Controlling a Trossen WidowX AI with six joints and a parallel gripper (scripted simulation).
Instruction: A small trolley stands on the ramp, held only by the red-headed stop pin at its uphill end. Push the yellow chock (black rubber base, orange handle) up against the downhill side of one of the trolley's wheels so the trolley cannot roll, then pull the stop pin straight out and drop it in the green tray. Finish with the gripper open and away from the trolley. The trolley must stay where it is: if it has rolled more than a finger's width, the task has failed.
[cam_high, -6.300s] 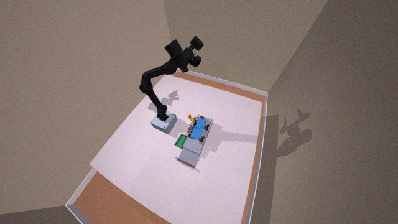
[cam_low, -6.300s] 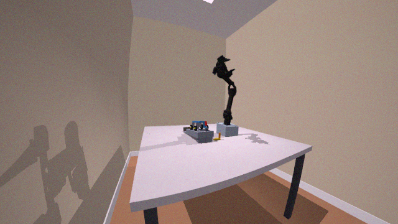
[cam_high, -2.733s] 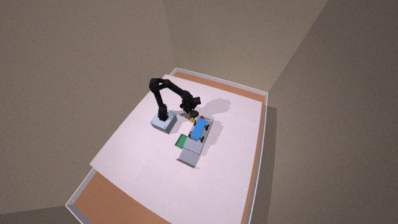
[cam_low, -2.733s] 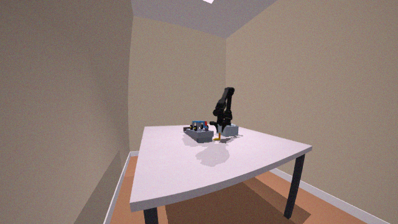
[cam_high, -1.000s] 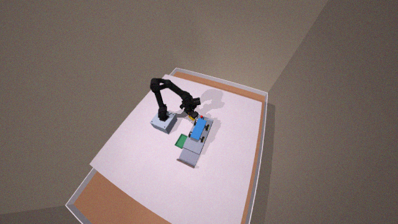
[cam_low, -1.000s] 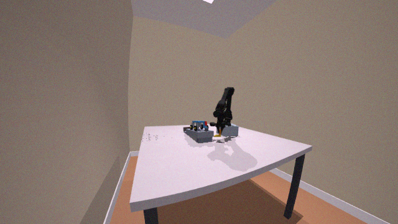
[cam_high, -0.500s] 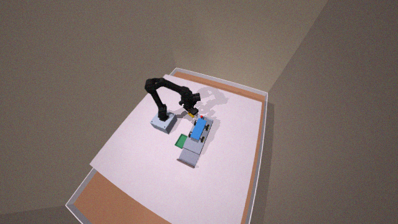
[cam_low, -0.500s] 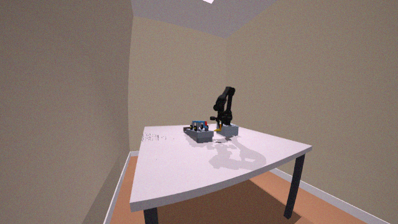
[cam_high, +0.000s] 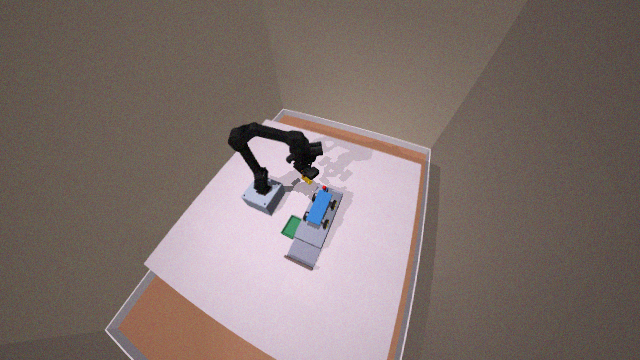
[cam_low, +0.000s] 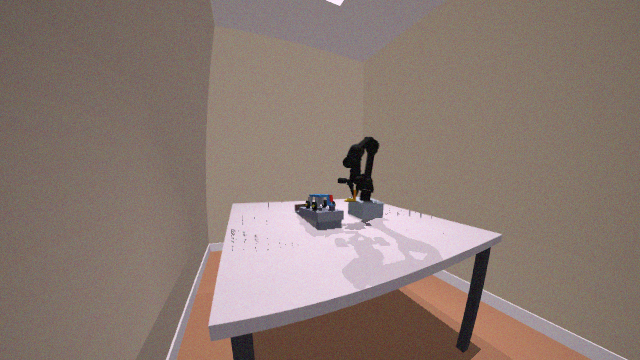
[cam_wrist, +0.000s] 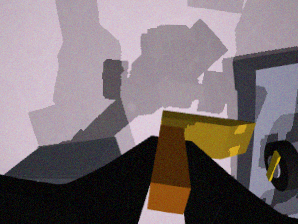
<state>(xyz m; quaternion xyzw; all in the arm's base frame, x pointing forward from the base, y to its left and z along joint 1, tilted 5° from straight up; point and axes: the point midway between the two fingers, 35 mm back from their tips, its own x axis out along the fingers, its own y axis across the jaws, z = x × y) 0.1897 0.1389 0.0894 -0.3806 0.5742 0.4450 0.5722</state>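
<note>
Right now the green tray is 25 cm to the right of my gripper tip, 17 cm below it and 3 cm ahead of it. From my gripper tip the other things lie so: yellow chock: 2 cm ahead, 1 cm to the right, 1 cm below; then red-headed stop pin: 13 cm ahead, 3 cm below, 2 cm to the right; then blue trolley: 15 cm ahead, 13 cm to the right, 5 cm below.
</note>
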